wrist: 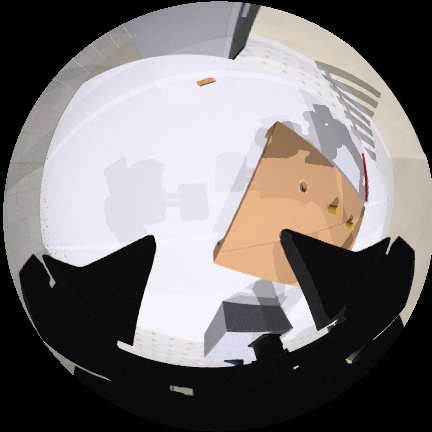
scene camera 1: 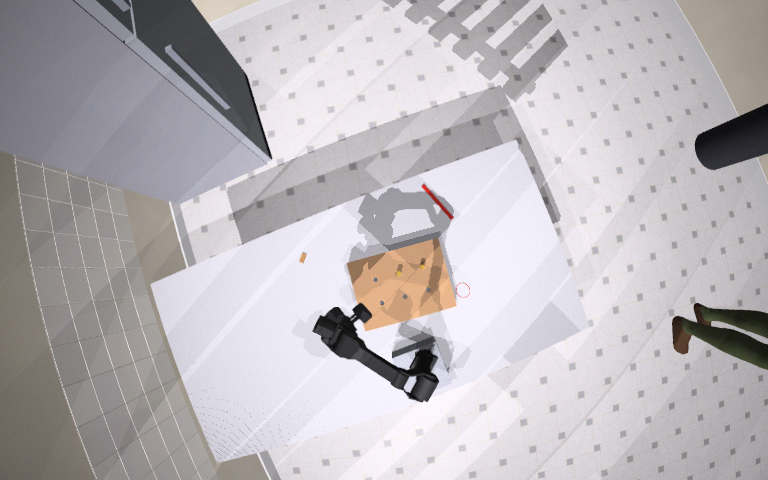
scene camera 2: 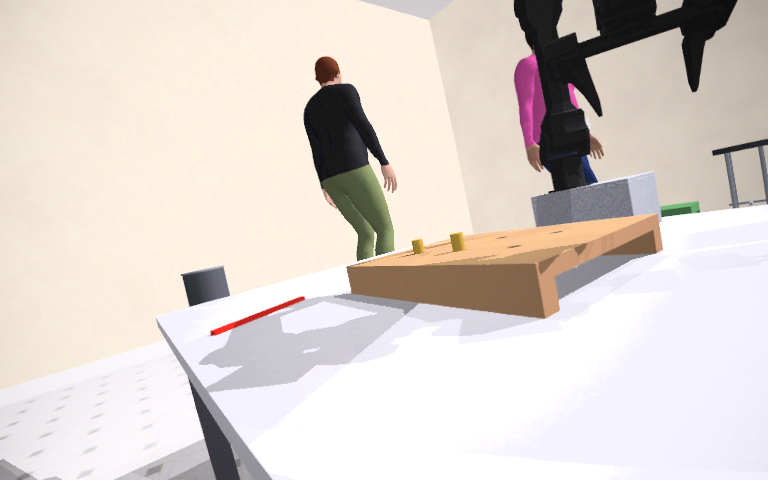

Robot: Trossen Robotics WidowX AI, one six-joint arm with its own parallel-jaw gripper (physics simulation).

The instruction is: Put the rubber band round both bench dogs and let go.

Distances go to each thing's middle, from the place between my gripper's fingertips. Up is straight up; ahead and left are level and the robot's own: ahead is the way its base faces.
Now: the wooden board [scene camera 2: 512, 272] 220 mm to the right of my hand, 160 mm below it and 80 mm ahead of it.
